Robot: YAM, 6 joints.
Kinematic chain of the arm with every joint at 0, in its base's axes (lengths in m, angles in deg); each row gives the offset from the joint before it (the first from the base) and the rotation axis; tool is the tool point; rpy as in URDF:
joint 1: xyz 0 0 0.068 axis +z
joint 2: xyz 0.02 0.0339 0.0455 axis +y
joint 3: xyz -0.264 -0.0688 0 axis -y
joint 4: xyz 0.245 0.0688 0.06 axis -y
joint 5: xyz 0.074 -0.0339 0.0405 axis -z
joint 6: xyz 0.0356 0 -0.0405 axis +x
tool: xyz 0 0 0 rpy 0 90 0
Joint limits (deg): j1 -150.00..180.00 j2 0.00..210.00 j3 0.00..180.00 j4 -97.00..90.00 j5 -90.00..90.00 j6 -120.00..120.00
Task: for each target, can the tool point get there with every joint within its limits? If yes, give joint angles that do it. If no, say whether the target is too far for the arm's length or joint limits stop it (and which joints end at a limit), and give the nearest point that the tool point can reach.
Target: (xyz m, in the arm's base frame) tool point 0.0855 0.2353 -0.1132
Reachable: yes | joints 75.20 151.24 47.96 10.92 39.24 62.98
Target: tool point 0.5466 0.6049 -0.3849
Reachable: no: too far | nearest point 0.3704 0.4099 -0.2150 | short by 0.313 m
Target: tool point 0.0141 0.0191 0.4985
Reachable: yes | joints 4.89 42.41 97.79 -71.33 -30.02 80.24
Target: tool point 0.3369 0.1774 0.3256
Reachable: yes | joints 23.53 94.80 65.63 38.80 -52.29 -7.94
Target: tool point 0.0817 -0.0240 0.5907
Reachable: yes | joints -18.24 66.82 129.30 -67.96 -4.41 -63.37
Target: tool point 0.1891 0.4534 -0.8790
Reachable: no: too far | nearest point 0.1335 0.3201 -0.3668 | short by 0.532 m
